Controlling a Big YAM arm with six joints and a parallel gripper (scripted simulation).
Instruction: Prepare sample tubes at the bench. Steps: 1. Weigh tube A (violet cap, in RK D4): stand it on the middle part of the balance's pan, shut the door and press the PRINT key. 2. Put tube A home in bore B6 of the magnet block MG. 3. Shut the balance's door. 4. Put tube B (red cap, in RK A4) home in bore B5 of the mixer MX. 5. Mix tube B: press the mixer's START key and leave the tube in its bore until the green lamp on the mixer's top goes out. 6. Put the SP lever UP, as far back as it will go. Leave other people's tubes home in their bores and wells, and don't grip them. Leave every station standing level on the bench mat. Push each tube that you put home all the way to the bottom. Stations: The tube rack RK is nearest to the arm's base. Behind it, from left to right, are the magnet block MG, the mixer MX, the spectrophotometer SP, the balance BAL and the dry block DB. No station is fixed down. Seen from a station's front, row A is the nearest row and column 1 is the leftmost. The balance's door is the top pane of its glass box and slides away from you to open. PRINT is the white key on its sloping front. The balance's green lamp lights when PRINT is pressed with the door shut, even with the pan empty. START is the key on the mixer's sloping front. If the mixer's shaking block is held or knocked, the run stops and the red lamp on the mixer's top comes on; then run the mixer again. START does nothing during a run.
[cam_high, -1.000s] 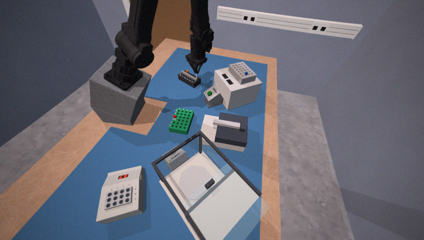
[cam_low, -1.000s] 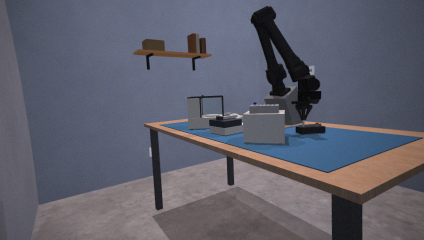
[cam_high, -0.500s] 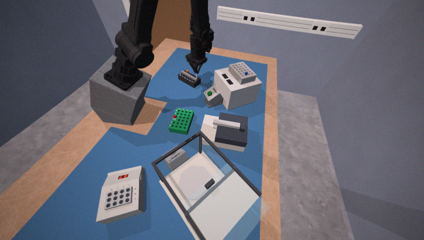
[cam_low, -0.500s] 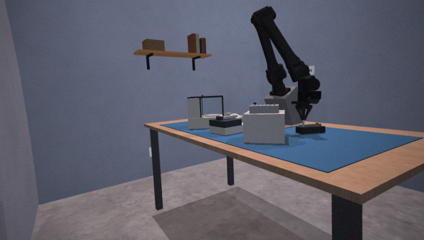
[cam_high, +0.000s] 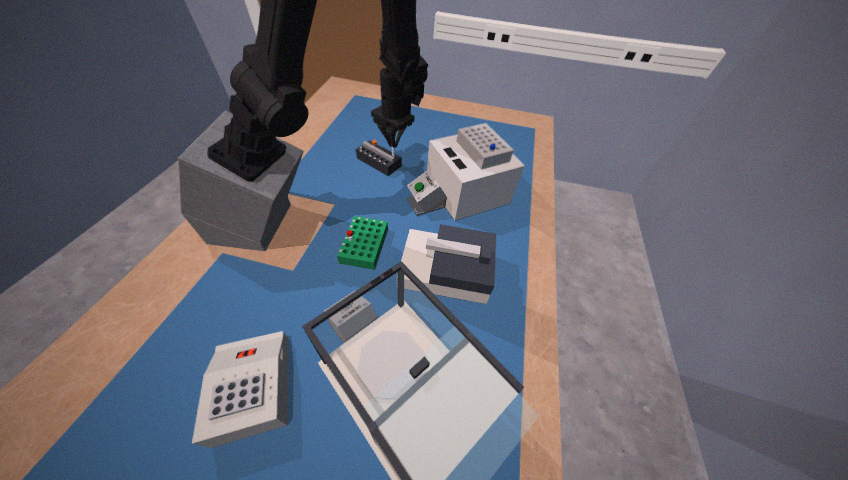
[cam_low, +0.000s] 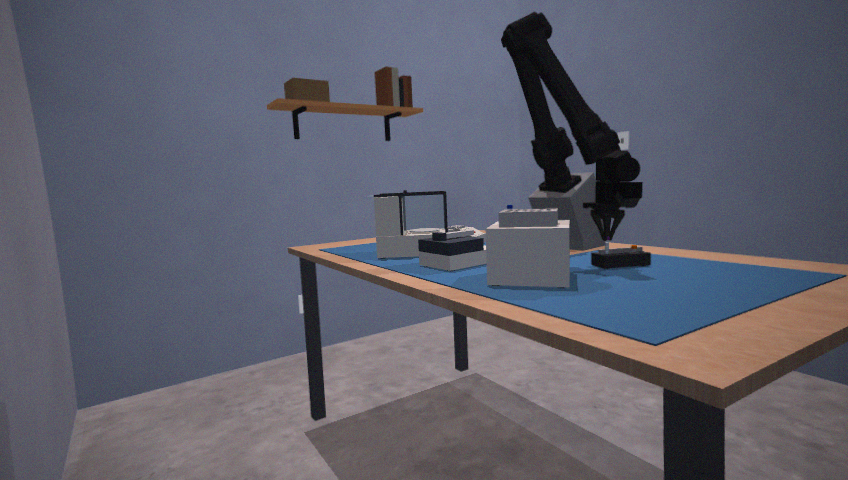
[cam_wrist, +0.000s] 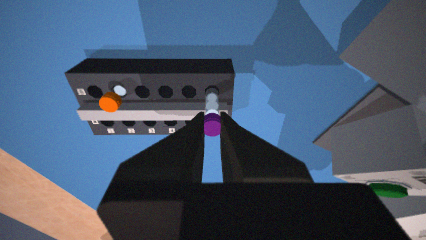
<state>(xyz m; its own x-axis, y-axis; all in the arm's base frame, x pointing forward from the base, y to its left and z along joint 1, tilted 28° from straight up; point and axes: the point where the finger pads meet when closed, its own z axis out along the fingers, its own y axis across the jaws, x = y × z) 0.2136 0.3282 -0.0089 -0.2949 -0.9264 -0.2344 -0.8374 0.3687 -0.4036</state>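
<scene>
The magnet block MG lies 6 cm below my hand and 5 cm behind it. Also, from my hand: blue-capped tube (28 cm ahead, 8 cm above, 5 cm to the right); grey shaking block (25 cm ahead, 7 cm above, 1 cm to the right); green start key (13 cm to the right, 12 cm ahead, 1 cm below).
</scene>
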